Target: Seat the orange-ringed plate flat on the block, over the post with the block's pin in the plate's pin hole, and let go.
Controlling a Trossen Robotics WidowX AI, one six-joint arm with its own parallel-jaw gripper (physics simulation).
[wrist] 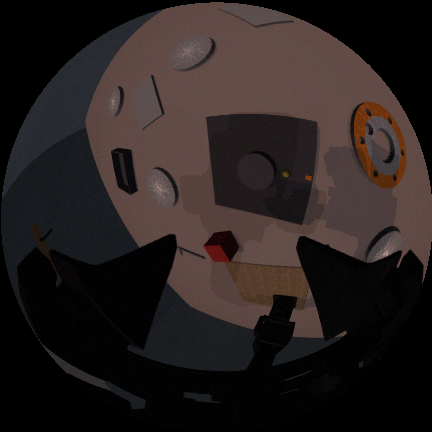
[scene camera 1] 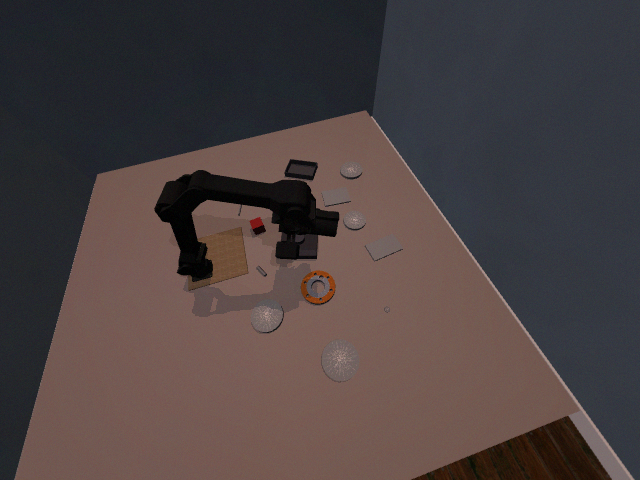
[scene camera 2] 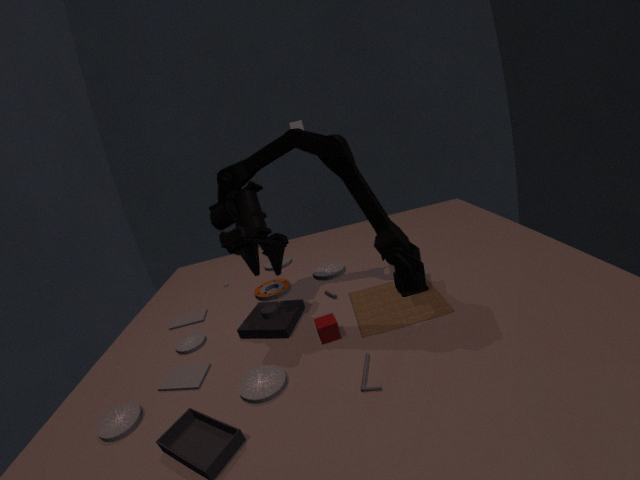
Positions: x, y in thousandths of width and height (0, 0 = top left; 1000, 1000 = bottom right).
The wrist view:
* my gripper: 554, 561
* black tray: 281, 365, on the table
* orange-ringed plate: 897, 402, on the table
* dark block: 675, 330
